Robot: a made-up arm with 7 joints. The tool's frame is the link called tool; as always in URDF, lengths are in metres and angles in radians. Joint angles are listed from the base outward.
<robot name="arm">
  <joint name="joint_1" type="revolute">
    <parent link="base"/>
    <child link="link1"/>
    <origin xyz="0 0.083 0" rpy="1.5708 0 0"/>
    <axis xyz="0 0 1"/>
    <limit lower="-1.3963" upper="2"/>
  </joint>
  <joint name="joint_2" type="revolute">
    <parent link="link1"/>
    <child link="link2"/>
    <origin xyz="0 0 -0.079" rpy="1.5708 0 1.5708"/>
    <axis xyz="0 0 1"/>
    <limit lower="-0.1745" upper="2"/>
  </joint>
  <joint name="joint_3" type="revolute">
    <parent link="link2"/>
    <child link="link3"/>
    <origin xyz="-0.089 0 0" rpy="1.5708 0 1.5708"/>
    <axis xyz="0 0 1"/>
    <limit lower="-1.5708" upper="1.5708"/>
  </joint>
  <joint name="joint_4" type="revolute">
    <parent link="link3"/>
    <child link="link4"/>
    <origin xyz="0 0 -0.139" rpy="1.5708 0 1.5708"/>
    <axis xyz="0 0 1"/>
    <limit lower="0" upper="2.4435"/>
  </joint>
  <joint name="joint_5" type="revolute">
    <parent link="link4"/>
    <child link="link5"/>
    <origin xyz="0 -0.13 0" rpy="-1.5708 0 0"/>
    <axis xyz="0 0 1"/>
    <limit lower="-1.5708" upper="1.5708"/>
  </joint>
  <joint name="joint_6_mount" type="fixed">
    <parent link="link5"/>
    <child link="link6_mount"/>
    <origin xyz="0 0 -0.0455"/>
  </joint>
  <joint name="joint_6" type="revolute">
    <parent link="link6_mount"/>
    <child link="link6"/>
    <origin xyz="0 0 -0.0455" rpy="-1.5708 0 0"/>
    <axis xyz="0 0 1"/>
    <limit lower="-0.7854" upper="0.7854"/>
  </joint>
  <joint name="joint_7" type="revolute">
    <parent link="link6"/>
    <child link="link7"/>
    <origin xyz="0 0 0" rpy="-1.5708 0 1.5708"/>
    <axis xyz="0 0 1"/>
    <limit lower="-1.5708" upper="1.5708"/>
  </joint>
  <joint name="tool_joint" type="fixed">
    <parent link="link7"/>
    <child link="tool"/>
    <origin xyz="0 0 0" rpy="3.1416 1.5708 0"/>
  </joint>
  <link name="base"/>
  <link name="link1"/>
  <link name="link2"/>
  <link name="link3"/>
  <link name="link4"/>
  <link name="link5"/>
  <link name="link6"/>
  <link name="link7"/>
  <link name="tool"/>
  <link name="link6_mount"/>
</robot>
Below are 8 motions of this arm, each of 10 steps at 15 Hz.
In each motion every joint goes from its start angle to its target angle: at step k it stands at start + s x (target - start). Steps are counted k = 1, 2, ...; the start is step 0. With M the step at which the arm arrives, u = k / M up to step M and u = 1 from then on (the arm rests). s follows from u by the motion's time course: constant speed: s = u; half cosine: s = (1 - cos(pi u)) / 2; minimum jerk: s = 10 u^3 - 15 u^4 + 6 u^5.
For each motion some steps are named. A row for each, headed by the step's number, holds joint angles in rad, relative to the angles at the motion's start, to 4 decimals.
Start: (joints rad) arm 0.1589 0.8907 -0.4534 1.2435 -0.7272 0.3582 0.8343
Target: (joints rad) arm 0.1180 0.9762 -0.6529 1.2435 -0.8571 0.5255 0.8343
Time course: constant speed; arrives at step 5
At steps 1, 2, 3, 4, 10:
1: -0.0082 0.0171 -0.0399 0.0000 -0.0260 0.0335 0.0000
2: -0.0164 0.0342 -0.0798 0.0000 -0.0520 0.0669 0.0000
3: -0.0245 0.0513 -0.1197 0.0000 -0.0779 0.1004 0.0000
4: -0.0327 0.0684 -0.1596 0.0000 -0.1039 0.1338 0.0000
10: -0.0409 0.0855 -0.1995 0.0000 -0.1299 0.1673 0.0000

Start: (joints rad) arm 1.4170 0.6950 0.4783 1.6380 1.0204 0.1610 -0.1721
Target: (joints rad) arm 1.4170 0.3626 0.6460 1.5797 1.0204 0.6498 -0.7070
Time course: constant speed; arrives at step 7
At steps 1, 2, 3, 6, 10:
1: 0.0000 -0.0475 0.0240 -0.0083 0.0000 0.0698 -0.0764
2: 0.0000 -0.0950 0.0479 -0.0167 0.0000 0.1397 -0.1528
3: 0.0000 -0.1425 0.0719 -0.0250 0.0000 0.2095 -0.2292
6: 0.0000 -0.2849 0.1437 -0.0500 0.0000 0.4190 -0.4585
10: 0.0000 -0.3324 0.1677 -0.0583 0.0000 0.4888 -0.5349

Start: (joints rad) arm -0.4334 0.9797 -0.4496 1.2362 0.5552 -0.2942 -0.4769
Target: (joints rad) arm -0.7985 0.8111 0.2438 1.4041 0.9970 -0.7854 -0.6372
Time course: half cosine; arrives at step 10
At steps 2, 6, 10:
2: -0.0349 -0.0161 0.0662 0.0160 0.0422 -0.0469 -0.0153
6: -0.2390 -0.1104 0.4538 0.1099 0.2892 -0.3215 -0.1049
10: -0.3651 -0.1686 0.6934 0.1679 0.4418 -0.4912 -0.1603

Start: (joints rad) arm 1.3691 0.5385 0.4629 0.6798 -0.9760 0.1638 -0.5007
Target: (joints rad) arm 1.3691 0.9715 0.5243 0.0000 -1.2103 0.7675 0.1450
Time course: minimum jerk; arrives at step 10
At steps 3, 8, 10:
3: 0.0000 0.0706 0.0100 -0.1109 -0.0382 0.0985 0.1053
8: 0.0000 0.4079 0.0578 -0.6404 -0.2207 0.5687 0.6083
10: 0.0000 0.4330 0.0614 -0.6798 -0.2343 0.6037 0.6457

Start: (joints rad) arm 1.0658 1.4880 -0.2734 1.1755 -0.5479 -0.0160 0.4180
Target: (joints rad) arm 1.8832 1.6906 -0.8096 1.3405 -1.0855 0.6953 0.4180
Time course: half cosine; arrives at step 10
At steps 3, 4, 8, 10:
3: 0.1685 0.0418 -0.1105 0.0340 -0.1108 0.1466 0.0000
4: 0.2824 0.0700 -0.1853 0.0570 -0.1857 0.2457 0.0000
8: 0.7393 0.1833 -0.4850 0.1492 -0.4863 0.6434 0.0000
10: 0.8174 0.2026 -0.5362 0.1650 -0.5376 0.7113 0.0000

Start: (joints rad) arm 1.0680 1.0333 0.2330 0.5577 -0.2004 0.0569 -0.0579
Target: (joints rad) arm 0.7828 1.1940 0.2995 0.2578 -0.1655 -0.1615 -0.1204
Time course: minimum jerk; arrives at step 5
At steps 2, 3, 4, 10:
2: -0.0905 0.0510 0.0211 -0.0952 0.0111 -0.0693 -0.0198
3: -0.1947 0.1097 0.0454 -0.2047 0.0238 -0.1491 -0.0427
4: -0.2687 0.1514 0.0626 -0.2825 0.0329 -0.2058 -0.0589
10: -0.2852 0.1607 0.0665 -0.2999 0.0349 -0.2184 -0.0625

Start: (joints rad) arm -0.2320 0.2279 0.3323 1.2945 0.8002 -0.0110 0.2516
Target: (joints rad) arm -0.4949 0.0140 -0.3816 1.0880 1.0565 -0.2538 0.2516
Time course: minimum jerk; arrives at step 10
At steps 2, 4, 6, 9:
2: -0.0152 -0.0124 -0.0413 -0.0120 0.0148 -0.0141 0.0000
4: -0.0835 -0.0679 -0.2266 -0.0656 0.0814 -0.0771 0.0000
6: -0.1794 -0.1460 -0.4873 -0.1409 0.1749 -0.1657 0.0000
9: -0.2606 -0.2121 -0.7078 -0.2047 0.2541 -0.2407 0.0000

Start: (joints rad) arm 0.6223 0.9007 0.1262 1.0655 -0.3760 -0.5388 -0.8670
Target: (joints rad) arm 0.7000 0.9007 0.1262 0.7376 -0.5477 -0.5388 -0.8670
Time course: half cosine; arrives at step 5
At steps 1, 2, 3, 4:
1: 0.0074 0.0000 0.0000 -0.0313 -0.0164 0.0000 0.0000
2: 0.0268 0.0000 0.0000 -0.1133 -0.0593 0.0000 0.0000
3: 0.0509 0.0000 0.0000 -0.2146 -0.1124 0.0000 0.0000
4: 0.0703 0.0000 0.0000 -0.2966 -0.1553 0.0000 0.0000

